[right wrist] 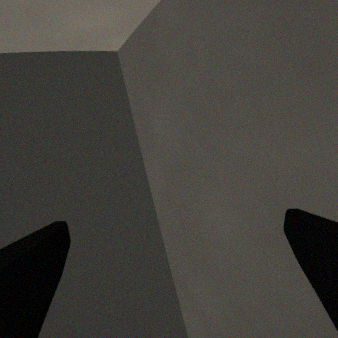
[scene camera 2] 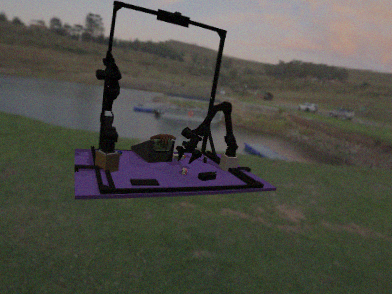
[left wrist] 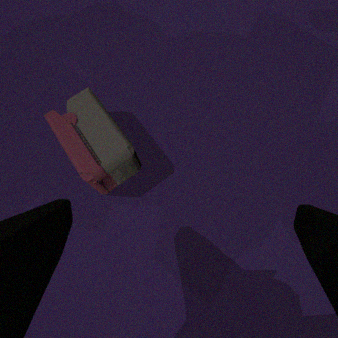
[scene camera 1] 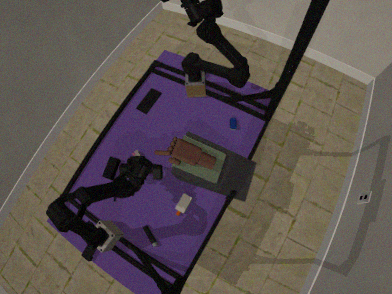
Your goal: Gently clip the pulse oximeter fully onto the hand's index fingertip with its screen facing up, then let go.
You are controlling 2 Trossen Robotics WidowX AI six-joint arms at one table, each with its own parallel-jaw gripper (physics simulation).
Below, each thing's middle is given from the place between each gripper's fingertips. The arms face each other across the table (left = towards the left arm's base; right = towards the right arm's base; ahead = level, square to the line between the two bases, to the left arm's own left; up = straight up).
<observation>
I see my left gripper 70 mm short of the pulse oximeter [left wrist: 102, 148], 20 mm to the left of it and 40 mm above it. From my left hand the other things lie so: grey slab [scene camera 1: 237, 172] (300 mm behind, 130 mm to the right, 10 mm below).
Right now my right hand is 60 cm above the grey slab, 42 cm to the right of it and 35 cm past it. The rest, counted from my right hand: pulse oximeter: 63 cm below, 52 cm to the left, 2 cm ahead.
</observation>
